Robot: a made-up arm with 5 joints.
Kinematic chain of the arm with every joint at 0, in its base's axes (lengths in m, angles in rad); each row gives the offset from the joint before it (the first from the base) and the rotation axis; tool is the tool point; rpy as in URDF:
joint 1: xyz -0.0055 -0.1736 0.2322 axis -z
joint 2: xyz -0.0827 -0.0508 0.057 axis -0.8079 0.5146 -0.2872
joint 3: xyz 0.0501 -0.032 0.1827 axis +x
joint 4: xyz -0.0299 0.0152 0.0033 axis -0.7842 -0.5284 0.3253
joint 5: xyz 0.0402 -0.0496 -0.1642 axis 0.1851 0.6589 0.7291
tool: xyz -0.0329 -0.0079 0.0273 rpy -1.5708 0 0
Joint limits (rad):
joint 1: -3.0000..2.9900
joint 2: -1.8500..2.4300
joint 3: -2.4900..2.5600
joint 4: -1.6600..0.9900
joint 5: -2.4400..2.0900
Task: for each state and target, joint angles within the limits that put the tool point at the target. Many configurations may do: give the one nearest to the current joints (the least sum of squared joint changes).
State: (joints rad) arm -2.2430 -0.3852 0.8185 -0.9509 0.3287
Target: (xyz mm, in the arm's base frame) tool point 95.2 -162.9 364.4
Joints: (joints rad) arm -2.8875 -0.5238 0.6910 -0.3460 0.4896
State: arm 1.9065 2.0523 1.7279 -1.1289 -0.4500
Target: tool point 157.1 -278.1 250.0
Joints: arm 1.7665 1.5394 1.5388 -0.9460 -0.3116
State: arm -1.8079 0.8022 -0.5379 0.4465 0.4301
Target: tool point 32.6 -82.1 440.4
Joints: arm -2.0277 1.2746 -0.4301 0.4097 0.3994
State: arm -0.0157 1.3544 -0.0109 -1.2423 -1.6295
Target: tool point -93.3 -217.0 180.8
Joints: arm -0.2687 2.0968 -0.1876 -1.1489 -1.8849
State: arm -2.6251 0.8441 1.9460 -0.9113 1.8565
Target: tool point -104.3 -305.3 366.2
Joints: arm -2.7453 0.7358 1.6323 -0.6649 1.7458
